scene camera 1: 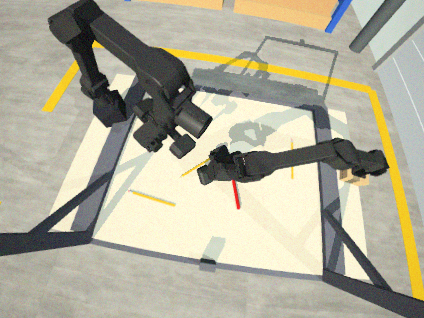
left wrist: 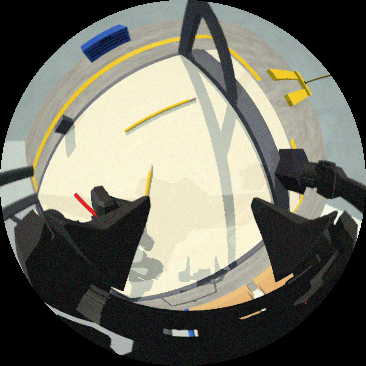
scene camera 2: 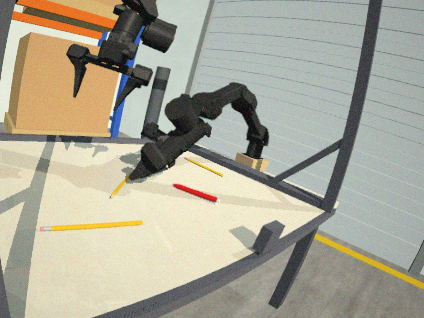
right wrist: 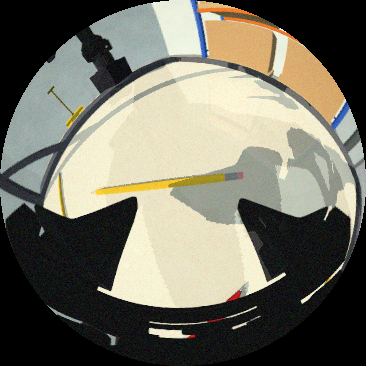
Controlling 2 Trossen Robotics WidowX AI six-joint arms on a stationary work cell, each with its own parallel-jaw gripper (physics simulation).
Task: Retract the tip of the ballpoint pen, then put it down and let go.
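Frame: origin at the left arm's base, x down, y left, z ahead, level; metres.
Seen in the pictures: left gripper, fingertip midpoint: (scene camera 1: 162, 142) (left wrist: 203, 202) (scene camera 2: 93, 104); right gripper, fingertip midpoint: (scene camera 2: 135, 178) (right wrist: 189, 203); left arm's base at its link origin: (scene camera 1: 105, 101) (left wrist: 304, 172) (right wrist: 105, 65); right arm's base at its link origin: (scene camera 1: 358, 169) (scene camera 2: 253, 156).
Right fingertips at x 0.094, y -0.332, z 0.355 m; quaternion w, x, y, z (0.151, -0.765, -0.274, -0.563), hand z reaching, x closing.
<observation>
Offsets run from my right fingertips to a thing's top centre. "*": to the spot under its first point.
The red ballpoint pen @(dx -0.004, dy -0.139, dz +0.063 m) (scene camera 1: 236, 196) (scene camera 2: 195, 193) (left wrist: 85, 204) lies flat on the pale table top, apart from both grippers. Its one end is under the right gripper in scene camera 1; a red part with a pointed grey end @(* dx +0.004, dy -0.082, dz +0.068 m) (right wrist: 234, 296) shows low in the right wrist view. Whether the writing tip is out is too small to tell. My right gripper (scene camera 1: 210, 164) (scene camera 2: 132, 177) (right wrist: 189, 203) is open and empty, low over the table beside a yellow pencil. My left gripper (scene camera 1: 166, 144) (scene camera 2: 95, 103) (left wrist: 203, 202) is open and empty, high above the table.
A yellow pencil @(dx +0.003, dy +0.007, dz -0.048 m) (scene camera 1: 194, 168) (scene camera 2: 119, 187) (left wrist: 149, 182) (right wrist: 160, 185) lies close by the right gripper. Another pencil @(dx +0.005, dy -0.075, dz -0.252 m) (scene camera 1: 152, 198) (scene camera 2: 92, 226) (left wrist: 160, 114) lies farther left, a third @(dx +0.005, dy -0.061, dz +0.353 m) (scene camera 1: 292, 160) (scene camera 2: 204, 167) to the right. A dark block @(dx -0.045, dy -0.342, dz -0.106 m) (scene camera 1: 207, 263) (scene camera 2: 270, 236) stands at the table edge.
</observation>
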